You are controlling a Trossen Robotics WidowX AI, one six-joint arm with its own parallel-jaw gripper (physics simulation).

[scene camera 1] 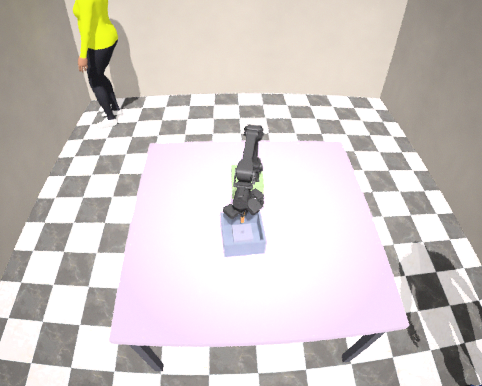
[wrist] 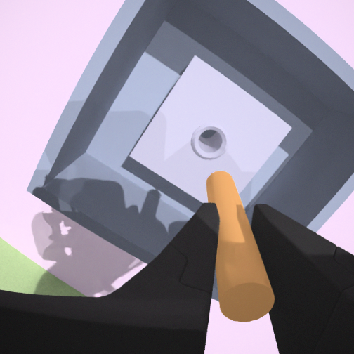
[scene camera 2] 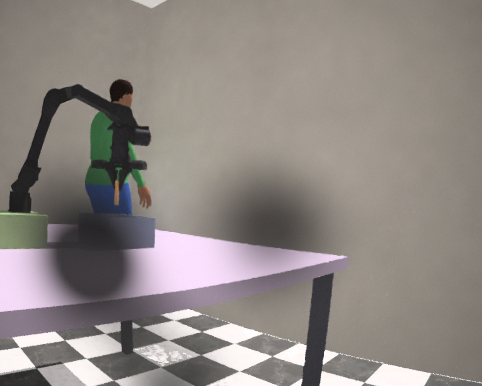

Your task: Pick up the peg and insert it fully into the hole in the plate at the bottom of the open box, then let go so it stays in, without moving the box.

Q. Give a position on a blue-grey box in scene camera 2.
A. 107, 231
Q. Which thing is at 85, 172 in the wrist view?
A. A blue-grey box.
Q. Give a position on a blue-grey box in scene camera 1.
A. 257, 246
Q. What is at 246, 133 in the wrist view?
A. A pale square plate.
